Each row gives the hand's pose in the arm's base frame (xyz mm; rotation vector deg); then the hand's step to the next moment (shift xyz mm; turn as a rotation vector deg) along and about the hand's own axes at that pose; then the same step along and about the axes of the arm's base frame.
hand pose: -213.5 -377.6 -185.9 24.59 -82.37 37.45
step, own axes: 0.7 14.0 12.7 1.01 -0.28 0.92
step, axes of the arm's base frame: -18.7 2.6 0.4 -0.52 -0.64 1.13
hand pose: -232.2 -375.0 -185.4 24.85 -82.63 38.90
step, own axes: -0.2 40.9 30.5 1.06 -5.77 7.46
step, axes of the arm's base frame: -49.9 10.5 -2.3 -1.83 -8.96 2.53
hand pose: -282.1 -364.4 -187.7 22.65 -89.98 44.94
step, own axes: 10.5 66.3 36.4 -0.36 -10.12 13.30
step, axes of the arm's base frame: -72.2 24.1 -6.4 -3.01 -16.28 2.29
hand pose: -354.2 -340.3 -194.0 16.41 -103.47 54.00
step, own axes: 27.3 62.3 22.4 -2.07 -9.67 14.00
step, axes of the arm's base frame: -63.7 31.5 -8.9 -3.00 -16.87 0.49
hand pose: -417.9 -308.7 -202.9 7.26 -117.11 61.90
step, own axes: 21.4 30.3 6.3 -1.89 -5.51 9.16
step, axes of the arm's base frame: -31.1 20.1 -6.9 -1.95 -10.66 -0.58
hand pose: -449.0 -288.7 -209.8 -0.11 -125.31 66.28
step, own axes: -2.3 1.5 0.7 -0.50 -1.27 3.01
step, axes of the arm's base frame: 1.0 -0.3 -2.6 -0.89 -3.14 -0.52
